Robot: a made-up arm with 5 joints.
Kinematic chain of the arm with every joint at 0, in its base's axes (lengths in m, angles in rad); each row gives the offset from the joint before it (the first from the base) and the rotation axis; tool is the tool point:
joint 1: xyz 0 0 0.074 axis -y
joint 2: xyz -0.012 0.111 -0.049 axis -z
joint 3: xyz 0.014 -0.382 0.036 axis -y
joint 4: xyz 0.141 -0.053 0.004 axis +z
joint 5: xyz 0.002 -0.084 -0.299 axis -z
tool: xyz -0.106 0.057 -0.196
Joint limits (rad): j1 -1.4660..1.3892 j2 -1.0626..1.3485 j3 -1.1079..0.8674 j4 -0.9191..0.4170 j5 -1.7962..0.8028
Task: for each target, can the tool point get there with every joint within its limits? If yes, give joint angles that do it. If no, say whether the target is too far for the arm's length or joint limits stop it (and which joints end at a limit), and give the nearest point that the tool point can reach.
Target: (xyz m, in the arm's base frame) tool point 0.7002 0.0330 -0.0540
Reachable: yes | joints 0.3985 -0.8763 0.6847 -0.2017 -0.6882
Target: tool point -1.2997 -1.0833 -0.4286
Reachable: no: too far | nearest point -0.5974 -0.4357 -0.1570 | short by 0.993 m
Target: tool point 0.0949 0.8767 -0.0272
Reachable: no: joint limits stop it (at a limit: joint 1, joint 2, joint 3, joint 4) | nearest point 0.1562 0.4345 -0.4403 | short by 0.608 m
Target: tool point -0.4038 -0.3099 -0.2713
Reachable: yes | joints -1.1818 -0.2367 -0.0095 0.2954 0.3604
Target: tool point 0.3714 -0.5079 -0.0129
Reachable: yes | joints 1.1707 -0.6563 -0.7616 -0.1576 -0.8075
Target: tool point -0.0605 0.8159 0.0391
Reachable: no: joint limits stop it (at a limit: joint 2, joint 3, joint 4) | nearest point -0.4665 0.4360 -0.1951 | short by 0.603 m
